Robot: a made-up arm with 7 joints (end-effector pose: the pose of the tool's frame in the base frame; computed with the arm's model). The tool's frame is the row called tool.
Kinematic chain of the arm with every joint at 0, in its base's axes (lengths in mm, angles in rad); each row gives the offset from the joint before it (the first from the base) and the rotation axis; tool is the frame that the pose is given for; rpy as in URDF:
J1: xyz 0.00 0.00 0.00 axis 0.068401 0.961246 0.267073
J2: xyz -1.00 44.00 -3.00 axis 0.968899 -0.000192 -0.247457
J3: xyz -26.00 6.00 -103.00 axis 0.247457 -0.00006 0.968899
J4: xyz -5.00 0.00 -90.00 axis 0.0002 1 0.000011
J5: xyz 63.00 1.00 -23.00 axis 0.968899 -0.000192 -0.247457
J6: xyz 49.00 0.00 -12.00 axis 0.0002 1 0.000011
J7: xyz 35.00 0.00 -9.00 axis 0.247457 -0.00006 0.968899
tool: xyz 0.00 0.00 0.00 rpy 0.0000 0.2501 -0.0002
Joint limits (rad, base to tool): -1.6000..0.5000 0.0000..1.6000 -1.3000..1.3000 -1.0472..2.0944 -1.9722..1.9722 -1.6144..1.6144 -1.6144..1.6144
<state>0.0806 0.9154 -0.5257 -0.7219 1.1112 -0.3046 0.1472</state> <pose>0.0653 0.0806 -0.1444 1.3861 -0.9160 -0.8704</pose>
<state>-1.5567 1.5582 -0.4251 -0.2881 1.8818 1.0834 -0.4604</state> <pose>0.1299 0.1346 0.1611 1.5880 -0.5923 2.2900</pose>
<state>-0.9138 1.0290 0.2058 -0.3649 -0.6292 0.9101 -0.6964</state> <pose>0.2133 0.1557 0.0435 0.4713 -0.0221 -0.7176</pose>
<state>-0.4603 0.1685 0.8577 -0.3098 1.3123 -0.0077 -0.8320</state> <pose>0.1555 0.1808 -0.1106 1.2067 0.5426 0.2948</pose>
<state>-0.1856 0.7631 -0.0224 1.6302 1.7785 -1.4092 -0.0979</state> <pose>-0.0104 0.2412 -0.2526 0.5611 0.9171 -1.8198</pose>
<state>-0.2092 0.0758 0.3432 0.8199 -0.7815 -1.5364 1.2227</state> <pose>0.0912 0.1258 -0.2708 -0.6152 -0.6158 2.1367</pose>
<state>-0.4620 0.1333 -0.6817 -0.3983 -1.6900 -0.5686 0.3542</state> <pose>0.1601 -0.0337 -0.1286 -1.7109 0.1992 -0.3211</pose>
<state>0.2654 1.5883 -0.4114 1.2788 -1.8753 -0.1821 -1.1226</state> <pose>0.0163 0.3902 -0.0192 0.1588 0.5671 0.2081</pose>
